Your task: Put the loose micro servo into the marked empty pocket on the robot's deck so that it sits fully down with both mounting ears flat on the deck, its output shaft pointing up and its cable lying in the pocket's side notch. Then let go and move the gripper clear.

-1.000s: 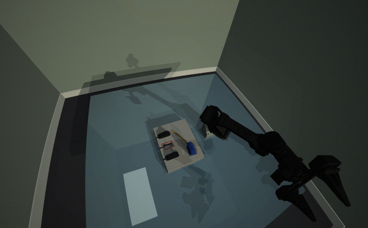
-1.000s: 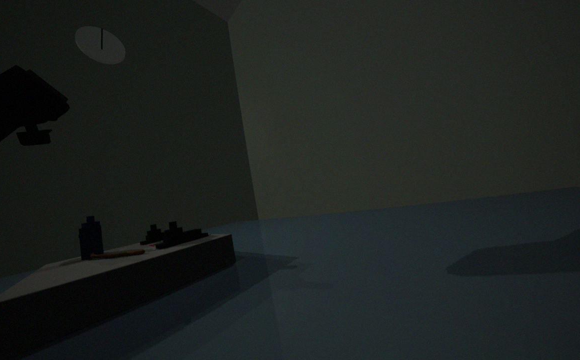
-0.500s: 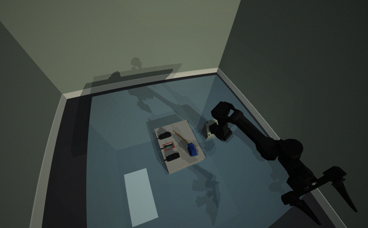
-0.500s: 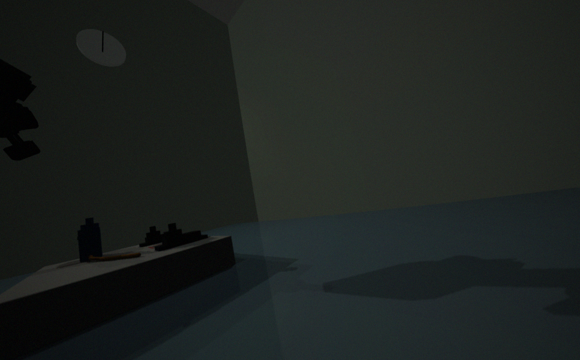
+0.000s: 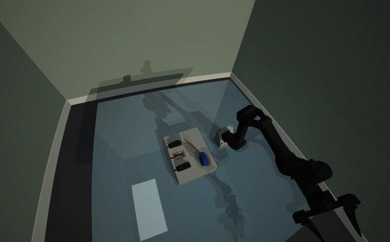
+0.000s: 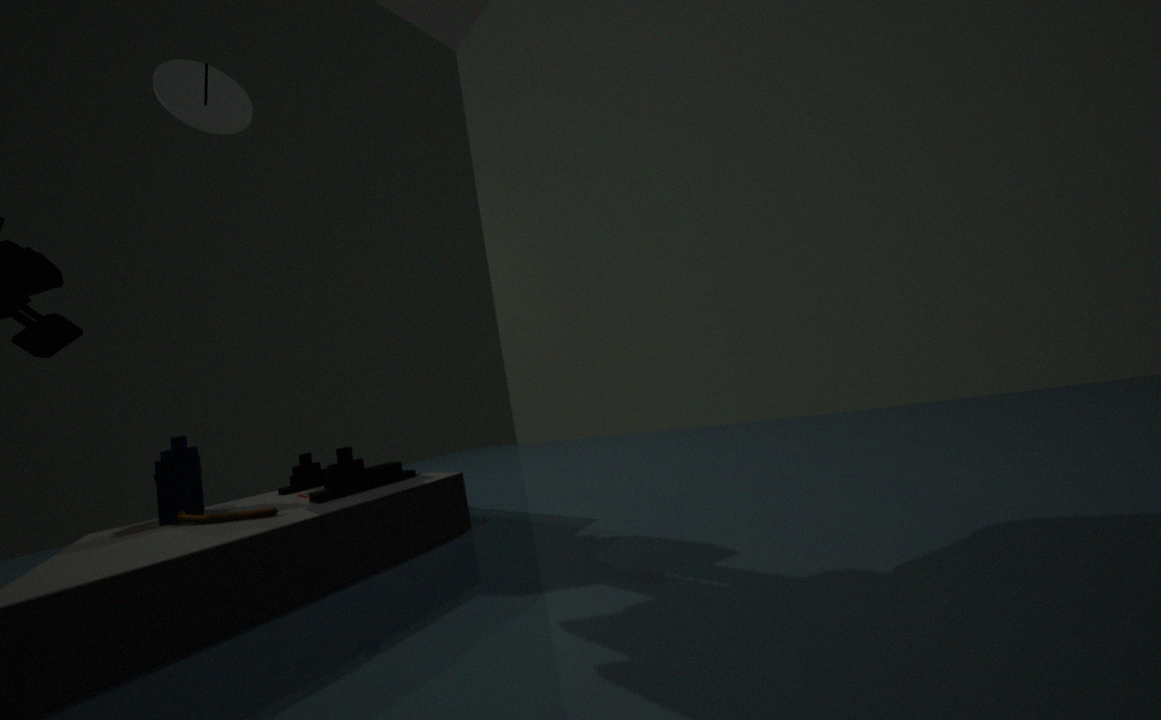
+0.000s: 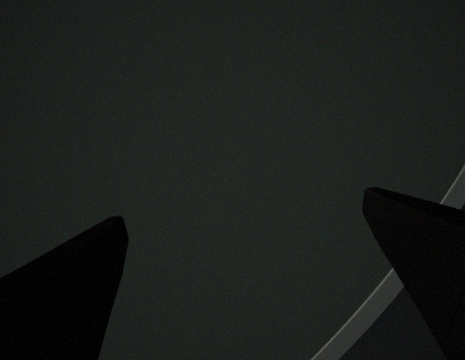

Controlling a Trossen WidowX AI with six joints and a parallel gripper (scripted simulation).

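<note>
The grey deck lies 57 cm to the right of my gripper tip, 37 cm below it and 12 cm ahead of it.
</note>
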